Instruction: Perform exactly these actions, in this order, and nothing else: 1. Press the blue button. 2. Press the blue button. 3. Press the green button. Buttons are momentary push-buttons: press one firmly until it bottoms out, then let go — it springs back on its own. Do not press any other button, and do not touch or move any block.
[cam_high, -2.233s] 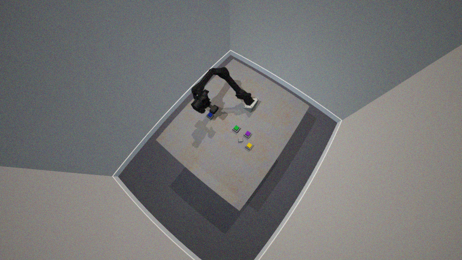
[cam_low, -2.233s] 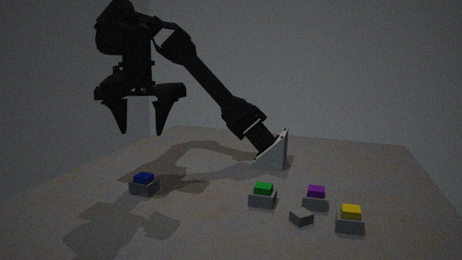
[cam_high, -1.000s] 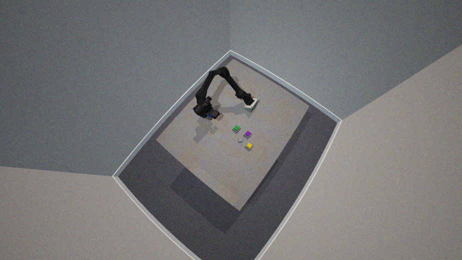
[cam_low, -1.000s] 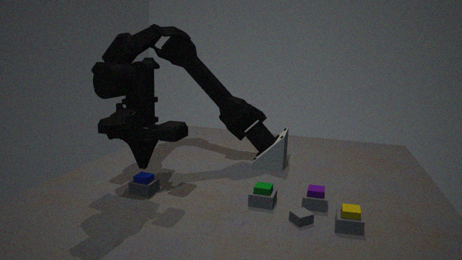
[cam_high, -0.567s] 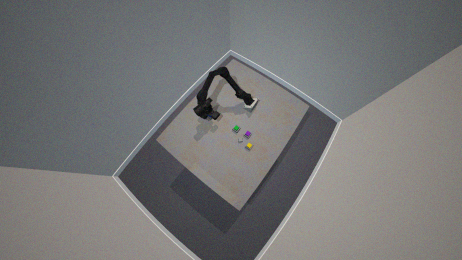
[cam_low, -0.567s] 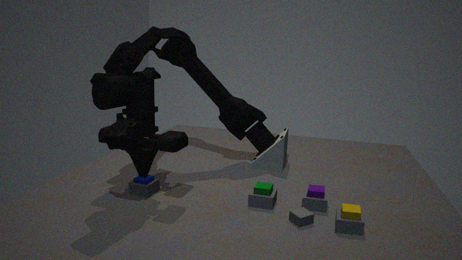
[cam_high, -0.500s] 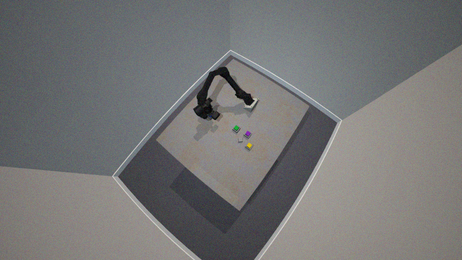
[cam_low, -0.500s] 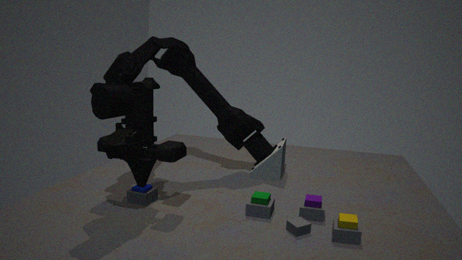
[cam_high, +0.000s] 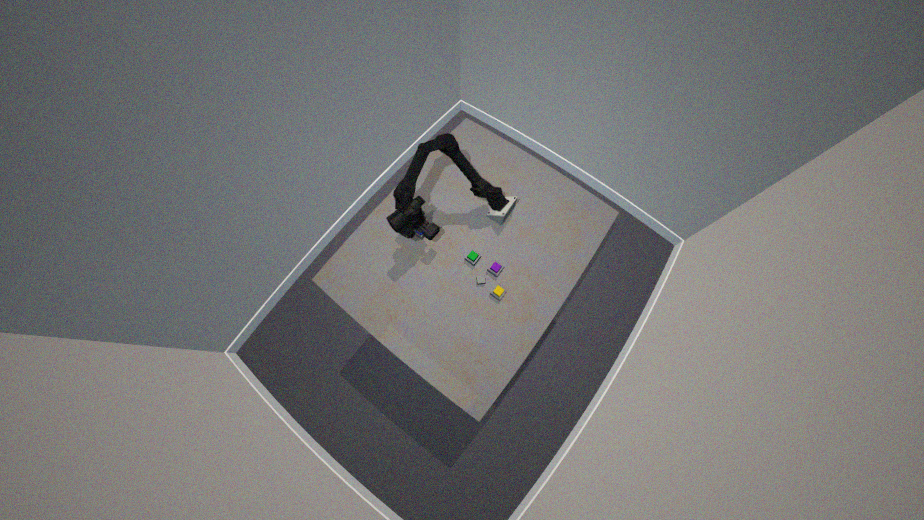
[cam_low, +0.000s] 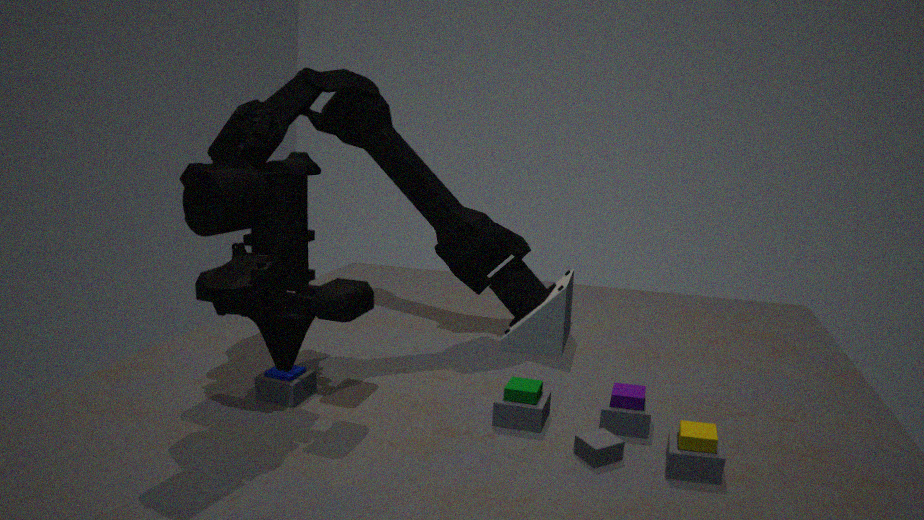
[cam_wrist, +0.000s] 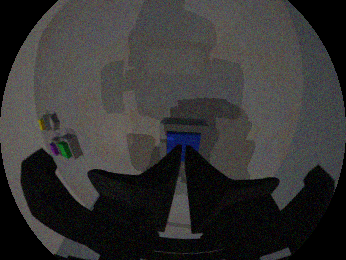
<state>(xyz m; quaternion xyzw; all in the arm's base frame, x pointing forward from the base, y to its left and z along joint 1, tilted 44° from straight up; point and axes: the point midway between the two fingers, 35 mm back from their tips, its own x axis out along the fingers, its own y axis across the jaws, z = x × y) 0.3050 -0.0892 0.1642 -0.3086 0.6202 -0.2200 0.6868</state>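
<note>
The green button is 24 cm to the left of my gripper tip and 6 cm behind it. The rest, counted from my gripper tip: blue button: 1 cm below; purple button: 34 cm to the left, 9 cm behind; small grey block: 33 cm to the left, 2 cm below, 1 cm behind.
</note>
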